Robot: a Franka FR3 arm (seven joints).
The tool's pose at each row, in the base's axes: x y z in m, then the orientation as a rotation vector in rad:
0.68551, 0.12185, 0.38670, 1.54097, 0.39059, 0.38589
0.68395, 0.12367, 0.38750, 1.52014, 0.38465, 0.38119
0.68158, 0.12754, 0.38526, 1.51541, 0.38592, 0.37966
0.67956, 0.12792, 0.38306, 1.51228, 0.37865, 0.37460
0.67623, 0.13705, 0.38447, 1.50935, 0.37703, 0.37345
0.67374, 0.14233, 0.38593, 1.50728, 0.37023, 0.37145
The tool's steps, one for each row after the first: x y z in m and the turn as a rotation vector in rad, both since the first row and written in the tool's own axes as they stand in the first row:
-0.00051, 0.00079, -0.00235, -0.02103, -0.00537, -0.00450
-0.00075, -0.00148, -0.00687, -0.02514, -0.00522, -0.00737
-0.00235, -0.00369, -0.00815, -0.02952, -0.01285, -0.00701
-0.00094, -0.00233, -0.01777, -0.03264, -0.01442, -0.00749
-0.00063, -0.00091, -0.02361, -0.03610, -0.01988, -0.00521

